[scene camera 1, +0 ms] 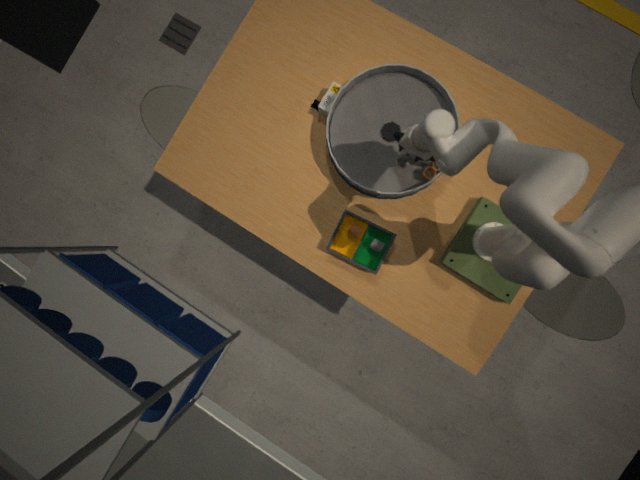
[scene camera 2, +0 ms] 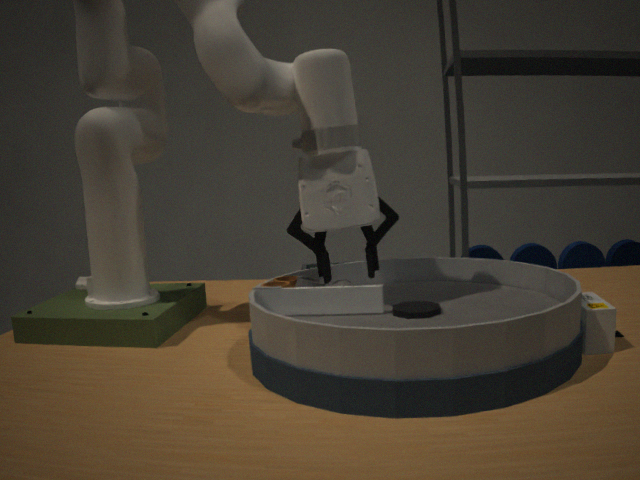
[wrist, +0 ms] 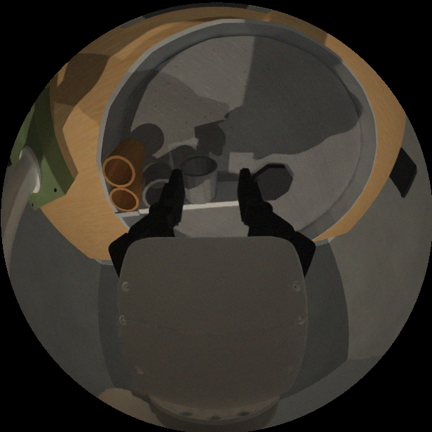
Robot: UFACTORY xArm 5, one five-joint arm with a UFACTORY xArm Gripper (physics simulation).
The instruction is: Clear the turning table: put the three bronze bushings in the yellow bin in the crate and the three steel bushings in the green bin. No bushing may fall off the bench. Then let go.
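Frame: origin at the arm's base, x ahead, y left, z up, level; millimetres.
Where they show: gripper, between the fingertips: (scene camera 1: 409,152) (scene camera 2: 350,279); arm's base, origin of its link: (scene camera 1: 492,241) (scene camera 2: 122,301).
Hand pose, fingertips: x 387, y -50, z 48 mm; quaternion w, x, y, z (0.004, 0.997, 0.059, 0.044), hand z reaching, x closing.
Note:
Things, the pixels of their top centre, and the offset from my fingertips. "*": a spot on its surface instead.
- crate, a spot on its surface: (scene camera 1: 336,254) * 23 mm back, 398 mm left, 43 mm down
- bronze bushing, centre of its top: (scene camera 1: 355,230) 21 mm back, 298 mm left, 48 mm down
- steel bushing, centre of its top: (scene camera 1: 377,245) 109 mm back, 291 mm left, 48 mm down
- black octagonal hub, centre of its top: (scene camera 2: 416,306) (scene camera 1: 391,131) 90 mm ahead, 27 mm right, 31 mm down
- white box, a spot on its surface: (scene camera 2: 598,325) * 324 mm ahead, 49 mm right, 54 mm down
My gripper (scene camera 1: 401,148) (scene camera 2: 348,276) (wrist: 210,179) is open and empty, pointing down inside the turning table (scene camera 1: 392,67) (scene camera 2: 413,351) (wrist: 240,26). In the wrist view an upright steel bushing (wrist: 201,186) shows between the fingertips, closer to the left one. A second steel bushing (wrist: 153,192) stands to its left, partly behind the left finger. Two bronze bushings (wrist: 120,171) (wrist: 124,199) stand side by side at the rim. In the crate (scene camera 1: 336,255), a bronze bushing (scene camera 1: 355,230) lies in the yellow bin (scene camera 1: 341,244) and a steel bushing (scene camera 1: 377,245) in the green bin (scene camera 1: 364,256).
A pale straight wall (scene camera 2: 336,300) (wrist: 220,204) runs inside the table beside the bushings. A black octagonal hub (scene camera 1: 390,131) (scene camera 2: 416,309) (wrist: 274,181) lies beyond its end. A white box (scene camera 1: 329,98) (scene camera 2: 598,325) touches the outer rim. The arm's green base (scene camera 1: 478,227) (scene camera 2: 87,328) stands nearby.

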